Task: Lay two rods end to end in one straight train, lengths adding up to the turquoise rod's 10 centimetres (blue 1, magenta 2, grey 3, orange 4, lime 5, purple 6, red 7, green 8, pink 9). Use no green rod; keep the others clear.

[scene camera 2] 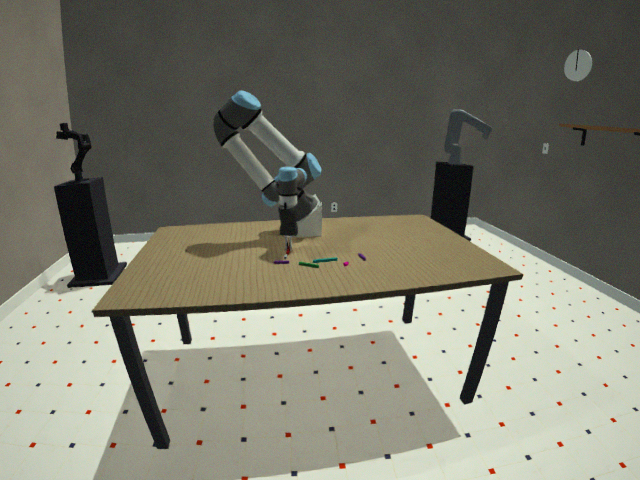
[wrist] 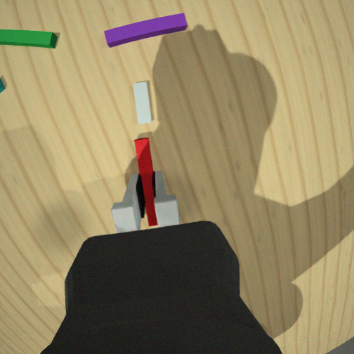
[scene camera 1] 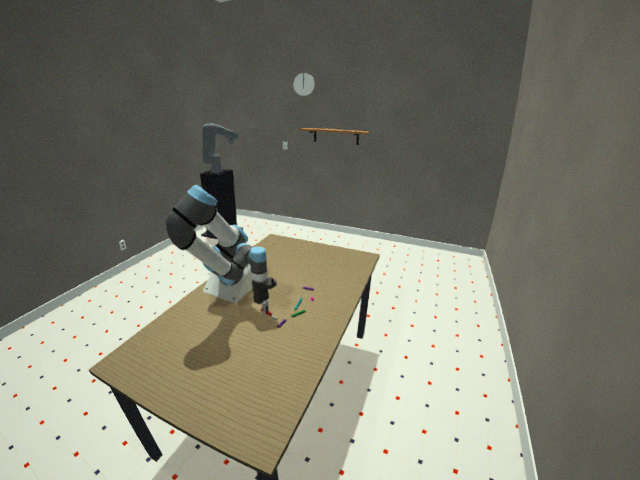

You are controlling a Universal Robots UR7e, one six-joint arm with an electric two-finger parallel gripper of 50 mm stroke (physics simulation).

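Places are measured from the arm's base along level axes (x left, y back, z up), in millimetres.
Pixels of known places: gripper, fingertip midpoint: (scene camera 2: 288, 250) (scene camera 1: 265, 311); arm's base, origin of the base link: (scene camera 2: 306, 210).
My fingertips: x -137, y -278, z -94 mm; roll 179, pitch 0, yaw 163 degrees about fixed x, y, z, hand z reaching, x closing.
Ahead of a thing's pixels: the offset from my fingertips to its top centre. Level surfaces: height alone.
My gripper (wrist: 148, 185) (scene camera 1: 265, 308) (scene camera 2: 287, 246) is shut on the red rod (wrist: 144, 156) and holds it low over the table, roughly in line with the grey rod @[dx -22, dy -60, dz +1 mm] (wrist: 142, 102) (scene camera 1: 273, 317) (scene camera 2: 285, 256). In the wrist view a small gap shows between the two rods' ends; whether the red rod touches the table is unclear. A turquoise rod @[dx +127, dy -128, dz +1 mm] (scene camera 1: 298, 303) (scene camera 2: 325, 259) (wrist: 1, 85) lies to one side, partly cut off in the wrist view. A green rod @[dx +53, dy -158, dz +1 mm] (scene camera 1: 298, 313) (scene camera 2: 308, 264) (wrist: 27, 38) lies near it.
A purple rod @[dx -47, dy -110, dz +1 mm] (scene camera 1: 281, 323) (scene camera 2: 281, 261) (wrist: 146, 30) lies crosswise beyond the grey rod's far end. Another purple rod @[dx +285, dy -128, dz +1 mm] (scene camera 1: 308, 288) (scene camera 2: 361, 256) and a magenta rod @[dx +197, dy -182, dz +1 mm] (scene camera 1: 312, 299) (scene camera 2: 345, 263) lie farther off on the table @[dz -10 mm] (scene camera 1: 248, 392) (scene camera 2: 206, 284).
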